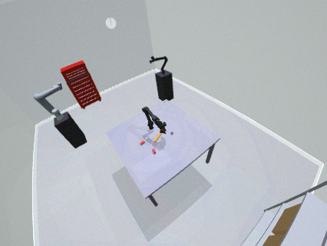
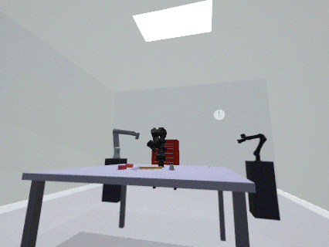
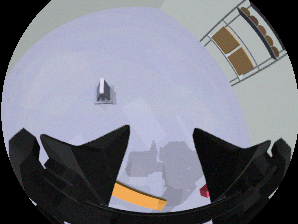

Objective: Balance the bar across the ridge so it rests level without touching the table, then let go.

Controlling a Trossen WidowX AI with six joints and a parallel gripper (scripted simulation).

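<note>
The orange bar lies 100 mm behind my gripper tip, 90 mm to the right of it and 120 mm below it.
</note>
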